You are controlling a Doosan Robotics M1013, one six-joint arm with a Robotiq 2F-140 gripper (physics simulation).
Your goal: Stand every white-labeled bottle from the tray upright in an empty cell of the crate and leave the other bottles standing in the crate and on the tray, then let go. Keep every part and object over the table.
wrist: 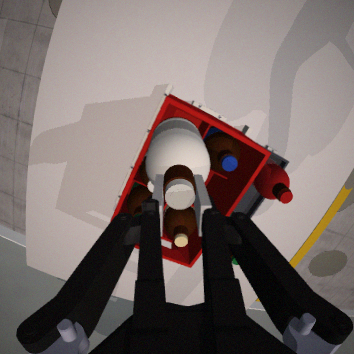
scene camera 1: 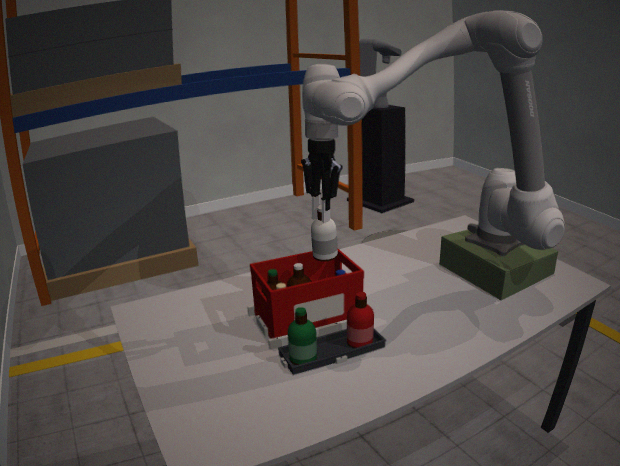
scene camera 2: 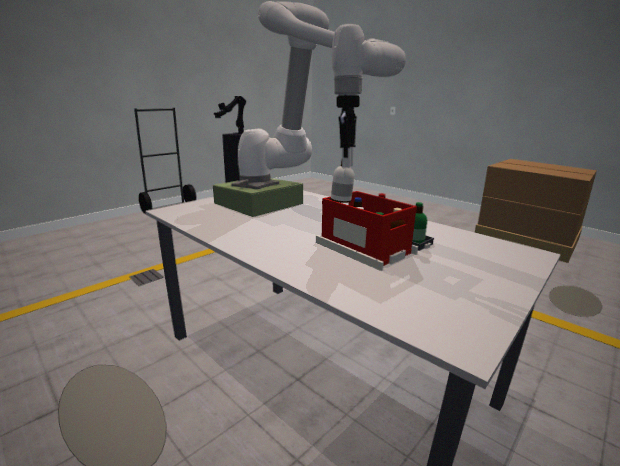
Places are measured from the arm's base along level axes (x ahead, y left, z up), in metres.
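Where they show: gripper, fingertip midpoint: [wrist: 178, 186] [scene camera 1: 320, 219] [scene camera 2: 347, 166]; arm's base at its link origin: [scene camera 1: 495, 242] [scene camera 2: 255, 184].
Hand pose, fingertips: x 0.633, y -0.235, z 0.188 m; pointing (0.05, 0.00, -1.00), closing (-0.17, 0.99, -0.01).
Things, the pixels of their top centre, and the offset from my fingertips. "pt": a spot on its surface instead. Level surfaces: height alone.
- white bottle at its top centre: [wrist: 178, 191] [scene camera 1: 323, 206] [scene camera 2: 344, 156] dx -0.013, dy -0.003, dz +0.036 m
- red crate at its top centre: [wrist: 214, 210] [scene camera 1: 316, 276] [scene camera 2: 378, 198] dx +0.090, dy +0.083, dz -0.117 m
- green cap at its top centre: [wrist: 138, 221] [scene camera 1: 272, 271] dx +0.146, dy -0.045, dz -0.130 m
- white cap at its top centre: [wrist: 154, 185] [scene camera 1: 298, 265] dx +0.067, dy -0.026, dz -0.130 m
- cream cap at its top centre: [wrist: 180, 241] [scene camera 1: 281, 285] [scene camera 2: 397, 209] dx +0.178, dy +0.040, dz -0.130 m
- blue cap at its top centre: [wrist: 229, 163] [scene camera 1: 340, 271] dx +0.006, dy +0.089, dz -0.130 m
- green bottle at its top centre: [scene camera 1: 300, 309] [scene camera 2: 419, 203] dx +0.216, dy +0.173, dz -0.133 m
- red bottle at its top centre: [wrist: 286, 197] [scene camera 1: 361, 294] dx +0.050, dy +0.218, dz -0.133 m
- dark tray at a spot on its surface: [scene camera 1: 330, 346] pt dx +0.125, dy +0.180, dz -0.287 m
- table at its surface level: dz -0.292 m
My gripper [scene camera 1: 320, 210] [scene camera 2: 346, 162] [wrist: 178, 186] is shut on the neck of a white bottle [scene camera 1: 324, 240] [scene camera 2: 342, 184] [wrist: 178, 150]. The bottle hangs upright, its base near rim height, over the rear right part of the red crate [scene camera 1: 281, 313] [scene camera 2: 378, 243] [wrist: 250, 183] as seen in scene camera 1. In the crate stand bottles with a green cap [scene camera 1: 272, 274], white cap [scene camera 1: 298, 267], cream cap [scene camera 1: 280, 286] [wrist: 180, 240] and blue cap [scene camera 1: 340, 273] [wrist: 229, 163]; their labels are hidden. A green bottle [scene camera 1: 302, 340] [scene camera 2: 420, 226] and a red bottle [scene camera 1: 359, 323] [wrist: 271, 181] stand on the dark tray [scene camera 1: 330, 346].
Low pale strips [scene camera 1: 278, 341] [scene camera 2: 348, 253] run along the crate's foot. The tray lies close beside the crate's label side in scene camera 1. The arm's green base block [scene camera 1: 476, 265] [scene camera 2: 240, 200] stands on the table [scene camera 1: 400, 390] [scene camera 2: 240, 245], away from the crate.
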